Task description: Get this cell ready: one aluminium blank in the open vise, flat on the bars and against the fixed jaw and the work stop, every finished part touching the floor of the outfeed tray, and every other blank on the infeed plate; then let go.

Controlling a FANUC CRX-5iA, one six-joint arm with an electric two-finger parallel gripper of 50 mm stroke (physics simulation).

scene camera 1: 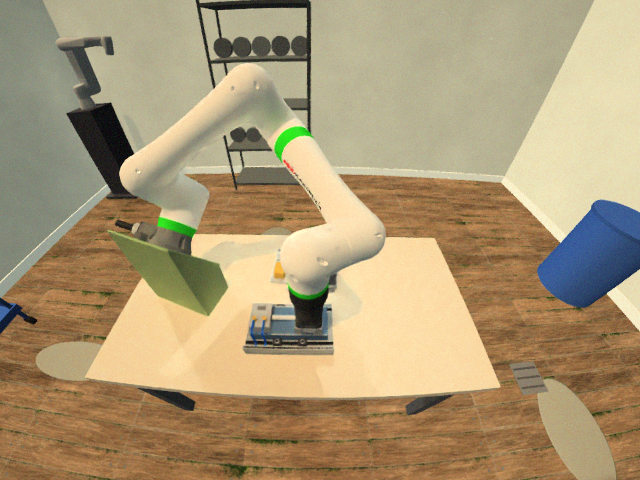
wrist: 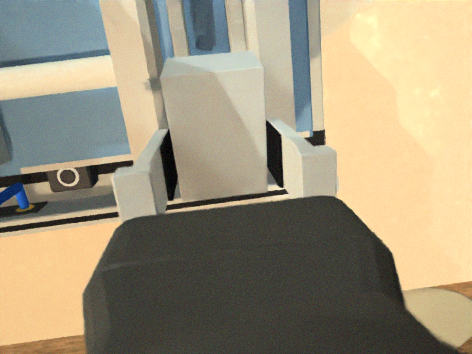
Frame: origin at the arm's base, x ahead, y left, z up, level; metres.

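Seen in the pictures: gripper, between the fingertips: (scene camera 1: 309, 323) (wrist: 219, 146); arm's base, origin of its link: (scene camera 1: 169, 248).
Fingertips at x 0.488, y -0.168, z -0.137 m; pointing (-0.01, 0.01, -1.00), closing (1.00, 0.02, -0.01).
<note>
Offsets run from my fingertips to a thing's top centre. "spot": to the spot under its first point.
My gripper (wrist: 219, 146) is shut on an aluminium blank @[dx +0.000, dy +0.009, dz +0.017 m] (wrist: 215, 123), a plain grey block that stands up between the two fingers. In the scene view the gripper's black wrist (scene camera 1: 310, 311) reaches straight down into the blue-and-grey vise @[dx -0.069, dy +0.032, dz -0.019 m] (scene camera 1: 270, 329) at the table's front middle. The blank itself is hidden there behind the wrist. In the wrist view the vise's blue bed @[dx -0.070, dy +0.037, dz -0.058 m] (wrist: 90, 123) and pale bars @[spot: dx +0.033, dy +0.032, dz -0.022 m] (wrist: 277, 70) lie just below the blank. I cannot tell whether the blank touches the bars or the jaw.
A green slanted panel (scene camera 1: 170, 276) stands at the table's left by the arm's base. Behind the arm lie a plate with an orange piece @[dx -0.140, dy +0.281, dz -0.074 m] (scene camera 1: 279, 271) and a tray, mostly hidden. A black shelf rack (scene camera 1: 205, 43) stands at the back wall.
</note>
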